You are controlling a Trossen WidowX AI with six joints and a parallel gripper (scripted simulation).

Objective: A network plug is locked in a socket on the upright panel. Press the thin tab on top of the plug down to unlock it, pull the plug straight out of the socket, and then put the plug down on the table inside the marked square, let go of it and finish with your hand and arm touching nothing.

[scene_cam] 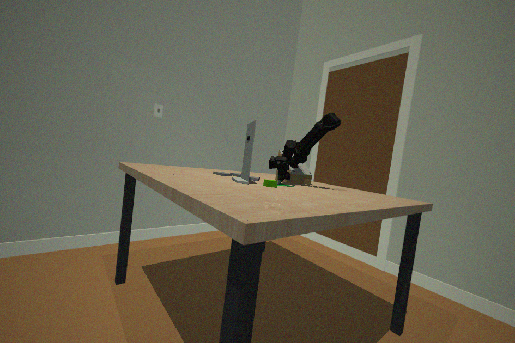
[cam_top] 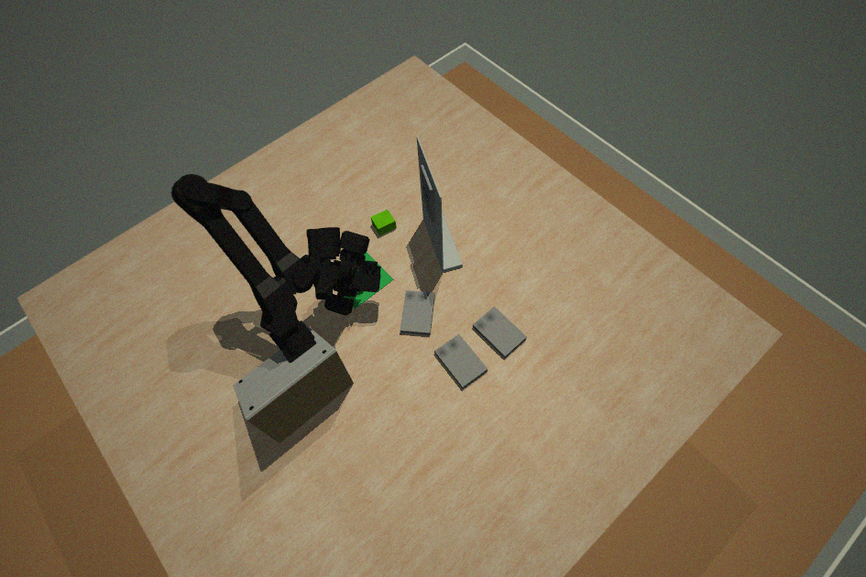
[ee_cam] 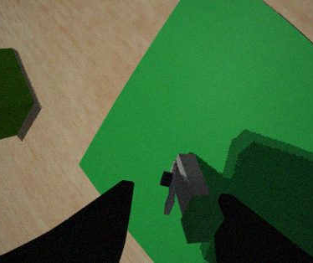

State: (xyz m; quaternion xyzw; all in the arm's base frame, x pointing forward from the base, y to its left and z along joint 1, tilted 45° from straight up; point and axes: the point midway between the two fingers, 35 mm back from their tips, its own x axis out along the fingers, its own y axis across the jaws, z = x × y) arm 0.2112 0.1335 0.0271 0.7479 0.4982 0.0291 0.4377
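Right now the network plug is right at my gripper tip. The rest, counted from my gripper tip: upright grey panel 200 mm ahead, 60 mm to the right, 120 mm above; then green marked square 10 mm behind, 10 mm to the right, 20 mm below.
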